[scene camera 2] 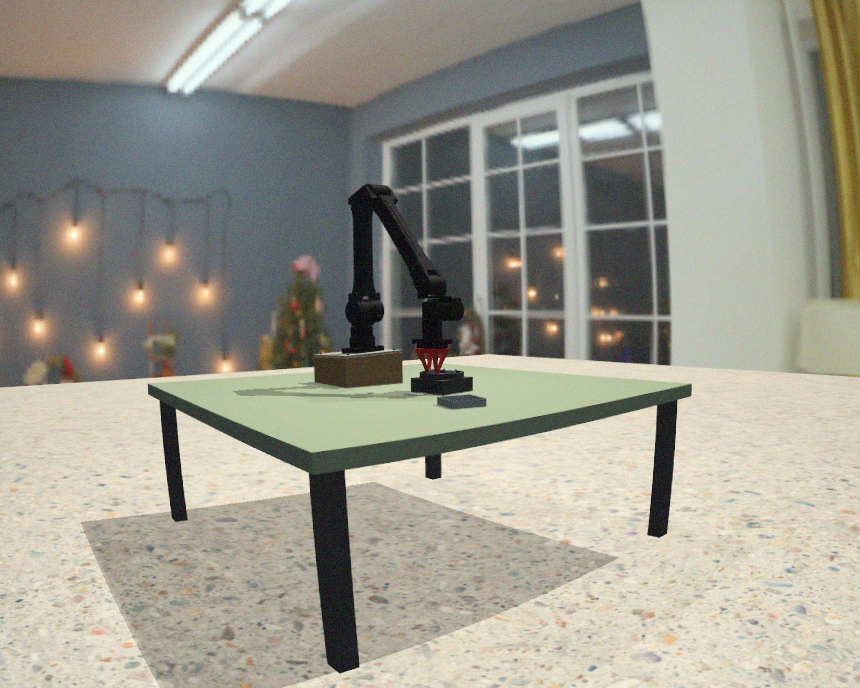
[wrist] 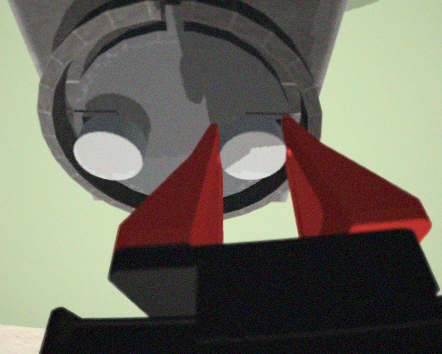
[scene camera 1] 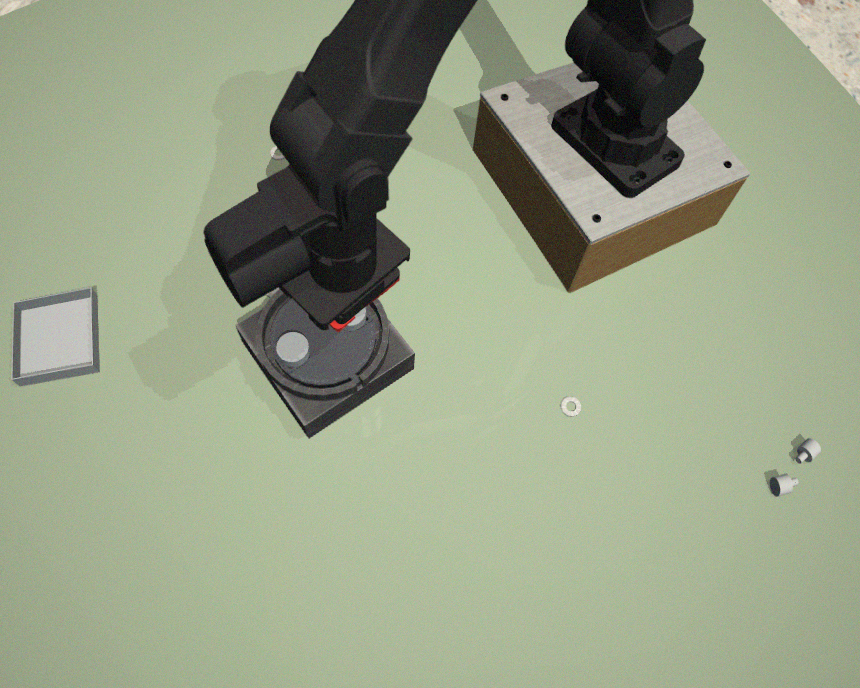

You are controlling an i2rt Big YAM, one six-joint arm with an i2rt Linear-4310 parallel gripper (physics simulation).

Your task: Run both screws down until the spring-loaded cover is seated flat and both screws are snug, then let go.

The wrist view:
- gripper: 250, 130
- round grey cover: 175, 78
